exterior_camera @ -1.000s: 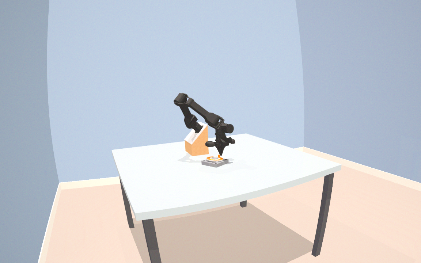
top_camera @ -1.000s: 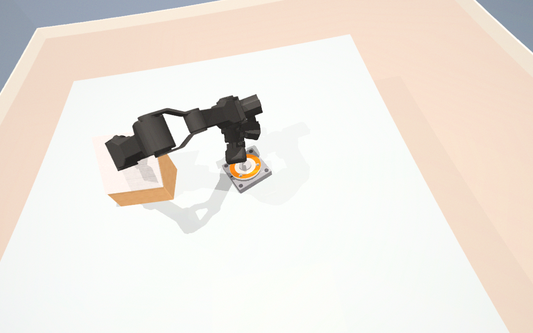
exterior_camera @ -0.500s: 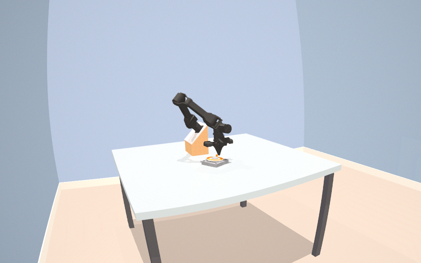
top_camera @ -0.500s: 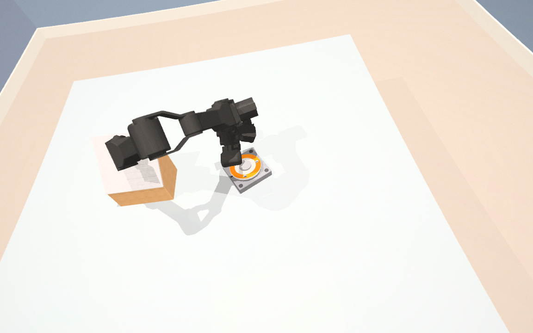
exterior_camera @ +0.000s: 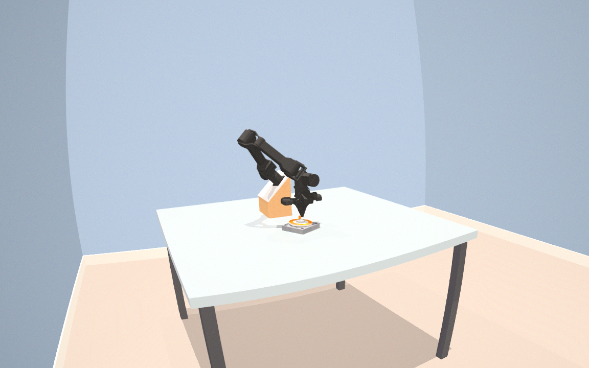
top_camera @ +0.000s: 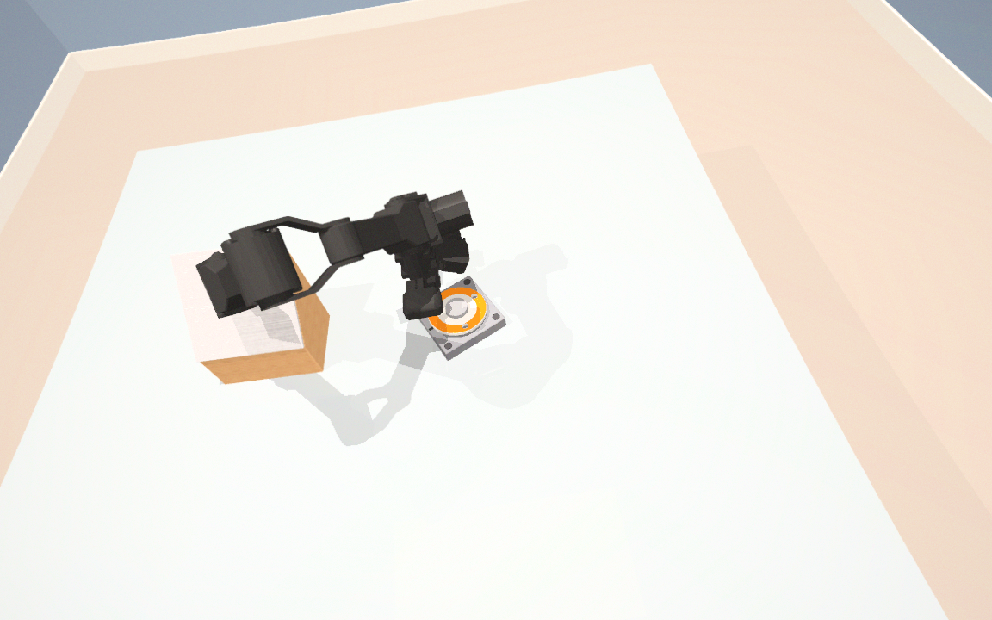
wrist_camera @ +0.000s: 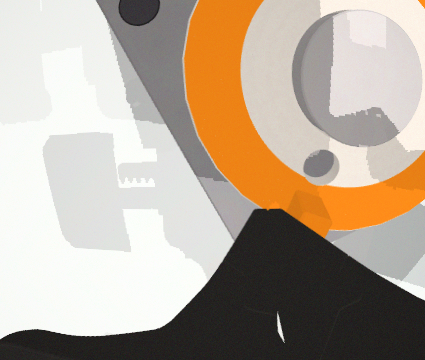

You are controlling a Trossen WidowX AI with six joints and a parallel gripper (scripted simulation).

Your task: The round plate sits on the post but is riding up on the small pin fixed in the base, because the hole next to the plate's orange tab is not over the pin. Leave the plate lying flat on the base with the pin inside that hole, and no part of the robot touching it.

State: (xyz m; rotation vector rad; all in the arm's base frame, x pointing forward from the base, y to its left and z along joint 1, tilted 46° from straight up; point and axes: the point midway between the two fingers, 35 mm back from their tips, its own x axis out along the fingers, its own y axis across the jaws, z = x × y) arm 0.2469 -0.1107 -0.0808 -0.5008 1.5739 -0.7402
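My gripper tip is 40 mm short of the grey base, 30 mm to the left of it and 20 mm above it.
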